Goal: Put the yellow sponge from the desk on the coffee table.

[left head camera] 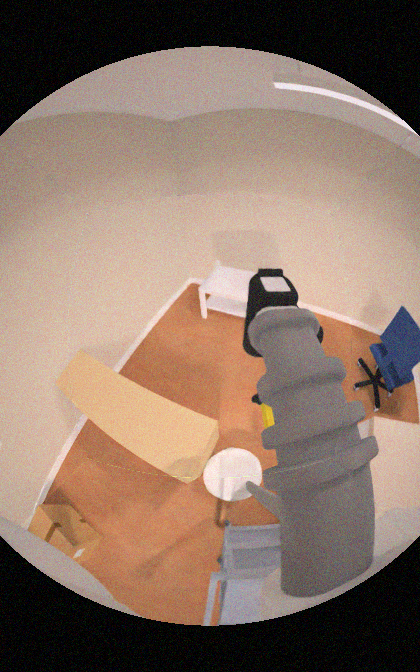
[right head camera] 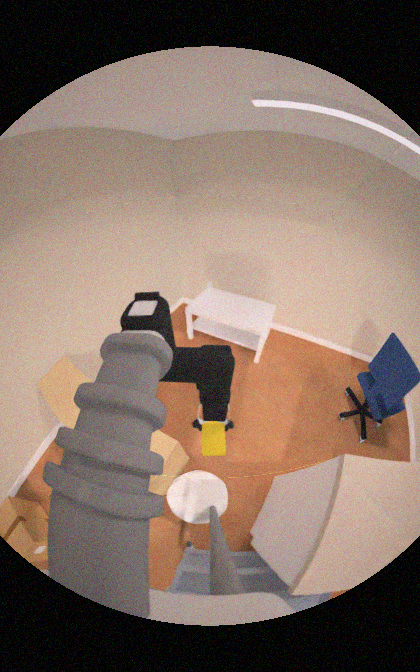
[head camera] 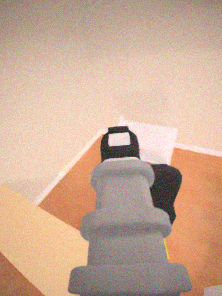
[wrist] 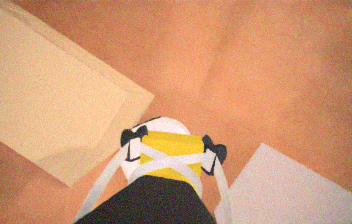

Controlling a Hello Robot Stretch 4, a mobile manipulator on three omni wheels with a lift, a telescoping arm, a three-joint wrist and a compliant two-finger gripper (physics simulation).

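Frame: origin at the robot's base, x ahead, y left, z up, level; millimetres.
Where they show: gripper, between the fingertips: [wrist: 174, 142].
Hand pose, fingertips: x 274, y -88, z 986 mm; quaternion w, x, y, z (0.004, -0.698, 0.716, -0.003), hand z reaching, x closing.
After its pixels a point has its place.
The yellow sponge [left head camera: 268, 415] [right head camera: 214, 438] [wrist: 175, 141] {x 284, y -90, z 1030 mm} is held between the two fingertips of my gripper [right head camera: 213, 425] [wrist: 174, 142] {x 274, y -88, z 986 mm}, which is shut on it. A thin yellow strip shows beside the arm in the head camera view. The arm hides much of the gripper in the head and left head views. The white coffee table [head camera: 160, 137] {x 1628, y -546, z 422 mm} [left head camera: 232, 280] [right head camera: 235, 307], with a lower shelf, stands by the far wall, beyond the gripper and apart from it. The arm covers part of it in the head and left head views.
A long tan block [head camera: 35, 235] {x 398, y 618, z 582 mm} [left head camera: 145, 420] [wrist: 60, 95] {x 287, y 300, z 582 mm} lies to the left. A blue swivel chair [left head camera: 400, 350] [right head camera: 392, 370] stands at right. A pale cabinet-like piece [right head camera: 370, 525] is near right, and a grey-blue frame [left head camera: 250, 560] is nearby. A cardboard box [left head camera: 65, 520] stands lower left.
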